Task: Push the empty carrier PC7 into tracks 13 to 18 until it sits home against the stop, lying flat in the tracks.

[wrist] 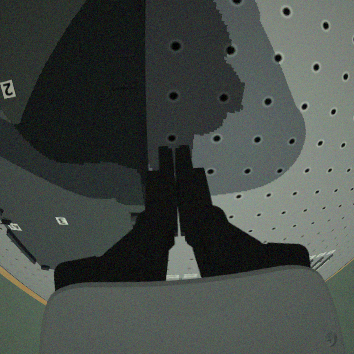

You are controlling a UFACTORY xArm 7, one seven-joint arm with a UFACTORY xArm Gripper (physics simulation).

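Places are measured from the arm's base along level axes (x ahead, y left, z up), in centimetres.
Pixels of known places: gripper, fingertip midpoint: (173, 164).
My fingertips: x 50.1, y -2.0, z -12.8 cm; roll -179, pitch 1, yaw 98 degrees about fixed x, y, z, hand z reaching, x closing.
Ahead of a thing's pixels: the offset from my fingertips to its top centre. "pt": to the spot under its first point. Level surfaces: height alone.
A wide, dark, flat plate @[pt dx +7.1, dy -5.6, dz +0.6 cm] (92, 235) with small white number labels fills the left of the wrist view; it looks like the carrier, but no PC7 marking is legible. Its straight right edge runs down the view to beside the fingers. My gripper (173, 164) is shut and empty, with its fingertips over the light perforated board @[dz -0.5 cm] (300, 40). The left finger stands right at the plate's edge; whether they touch cannot be told. The fingers hide the lower part of that edge. Tracks 13 to 18 and the stop cannot be made out.
Heavy shadow lies over the plate and part of the perforated board. A dark narrow bar @[pt dx +10.4, dy -13.8, dz +0.8 cm] (21, 245) lies beyond the plate at the lower left. Thin pale strips @[pt dx +19.9, dy +27.8, dz -0.5 cm] (322, 261) show at the lower right. An orange-brown edge (22, 287) borders the board, with green floor (20, 320) beyond.
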